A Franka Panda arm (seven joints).
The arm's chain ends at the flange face. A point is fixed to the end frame.
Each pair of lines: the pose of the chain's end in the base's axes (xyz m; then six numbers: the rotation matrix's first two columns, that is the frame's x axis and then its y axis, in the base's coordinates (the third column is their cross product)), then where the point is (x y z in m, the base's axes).
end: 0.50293, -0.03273, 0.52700, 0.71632, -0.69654, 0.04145, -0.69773, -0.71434, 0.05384
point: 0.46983 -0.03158 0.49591
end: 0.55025, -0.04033, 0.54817, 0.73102, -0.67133, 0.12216, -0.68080, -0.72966, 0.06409
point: 0.51880 -0.04210 0.51544
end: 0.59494, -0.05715, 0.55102, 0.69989, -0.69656, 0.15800, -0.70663, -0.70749, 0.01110
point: 0.56557 -0.05748 0.51637
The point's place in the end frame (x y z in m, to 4 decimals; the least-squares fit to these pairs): -0.0258 0.0206 0.0312
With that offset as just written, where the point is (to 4 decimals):
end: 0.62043, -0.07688, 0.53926, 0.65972, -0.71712, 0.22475, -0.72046, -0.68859, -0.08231
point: 0.5952 -0.0759 0.5015
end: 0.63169, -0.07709, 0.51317, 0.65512, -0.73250, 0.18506, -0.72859, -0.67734, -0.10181
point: 0.6060 -0.0743 0.4758
